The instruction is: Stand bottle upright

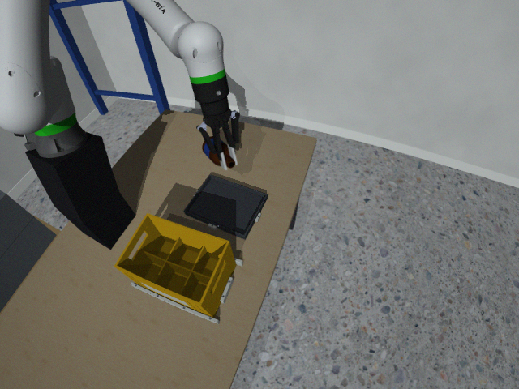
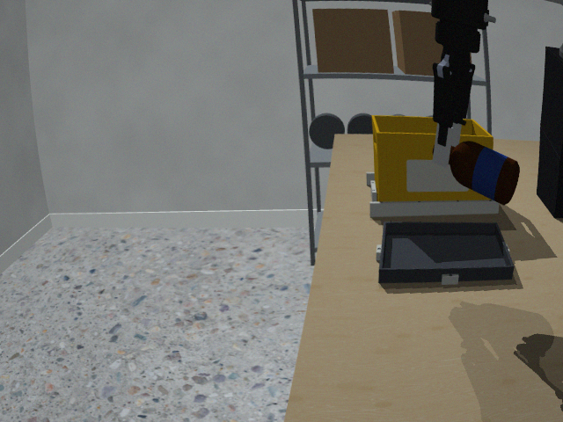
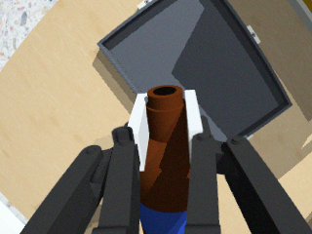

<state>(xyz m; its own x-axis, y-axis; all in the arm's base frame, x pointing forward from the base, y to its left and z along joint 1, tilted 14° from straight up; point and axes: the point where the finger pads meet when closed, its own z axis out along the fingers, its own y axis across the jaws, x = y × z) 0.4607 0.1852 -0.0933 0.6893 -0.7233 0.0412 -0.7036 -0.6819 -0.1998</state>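
My gripper is now 40 mm to the right of the brown bottle, 40 mm past it and 30 mm above it. The rest, counted from my hand: dark grey tray (210 mm below, 40 mm to the right, 20 mm behind); yellow crate (330 mm to the right, 140 mm below, 80 mm behind).
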